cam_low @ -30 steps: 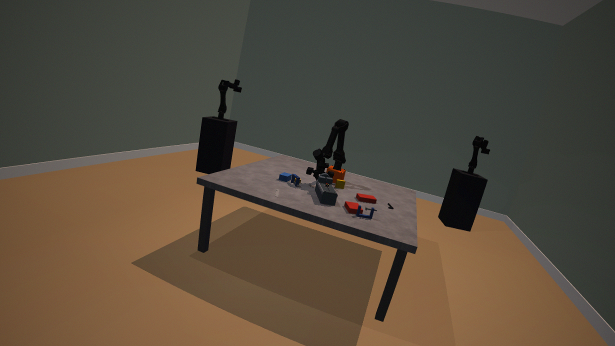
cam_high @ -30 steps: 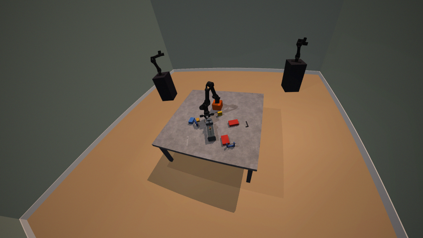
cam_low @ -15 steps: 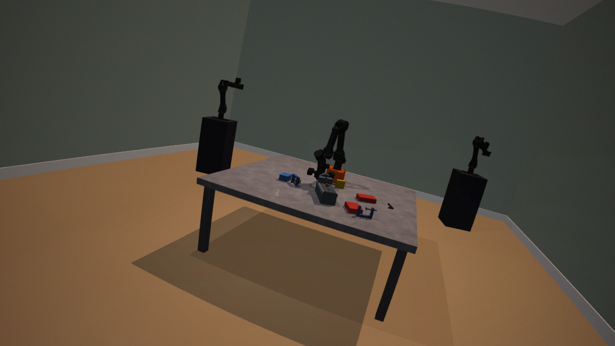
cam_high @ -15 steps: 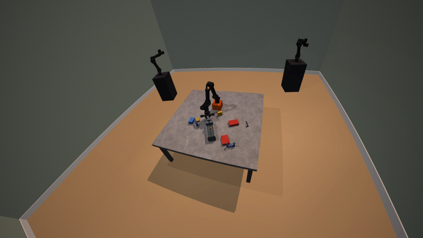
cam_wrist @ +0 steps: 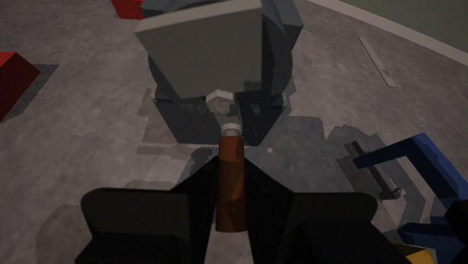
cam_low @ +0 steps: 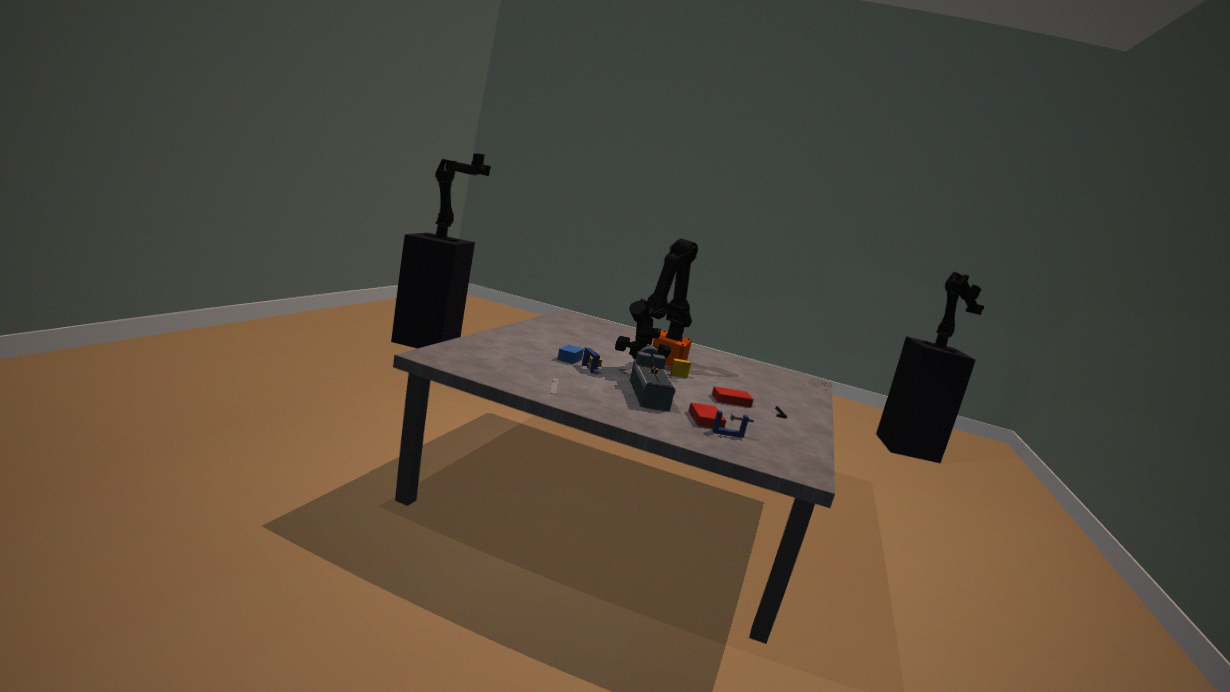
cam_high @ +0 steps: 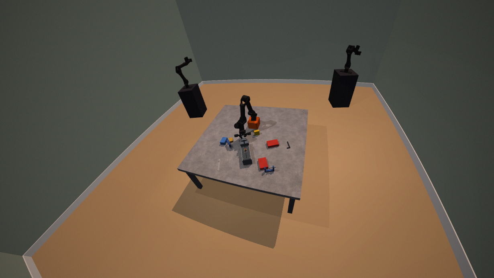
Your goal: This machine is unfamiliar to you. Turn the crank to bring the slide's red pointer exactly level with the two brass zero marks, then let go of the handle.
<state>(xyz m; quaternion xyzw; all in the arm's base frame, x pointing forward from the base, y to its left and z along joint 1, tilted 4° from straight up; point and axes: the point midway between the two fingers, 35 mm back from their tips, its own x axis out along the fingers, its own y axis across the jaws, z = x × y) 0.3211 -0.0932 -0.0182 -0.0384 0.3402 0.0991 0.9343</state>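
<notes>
The red pointer is 14 cm ahead of my gripper tip, 5 cm above it and 4 cm to the left of it. The rest, counted from my gripper tip: yellow cube 16 cm behind, 13 cm to the left, 1 cm below; then blue block 25 cm to the right, 5 cm behind, 2 cm below; then brown crank handle 2 cm behind, 2 cm above.
</notes>
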